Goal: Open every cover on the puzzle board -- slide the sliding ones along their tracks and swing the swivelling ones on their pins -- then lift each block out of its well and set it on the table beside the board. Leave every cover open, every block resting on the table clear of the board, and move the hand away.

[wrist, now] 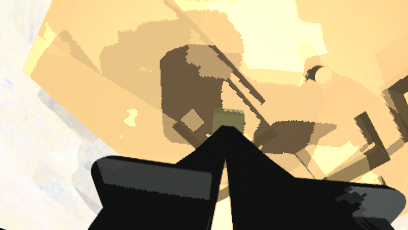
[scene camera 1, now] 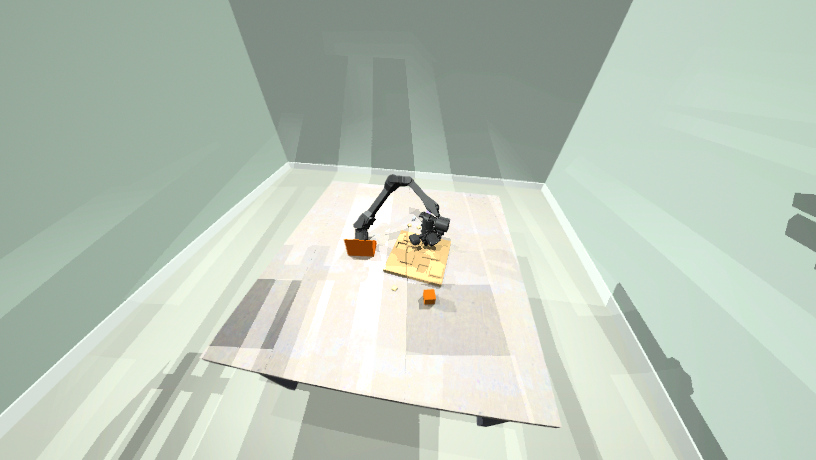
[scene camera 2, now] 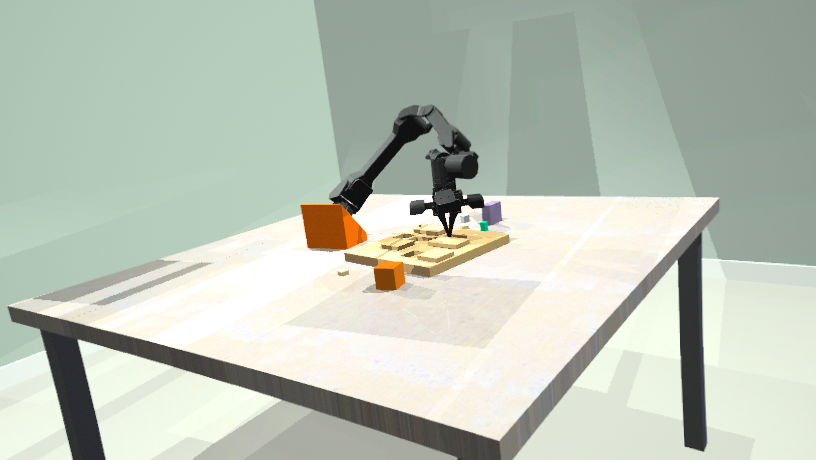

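My gripper is shut and holds nothing, and the wrist view shows it too. An orange block is here where I can see it, and so is a wooden puzzle board.
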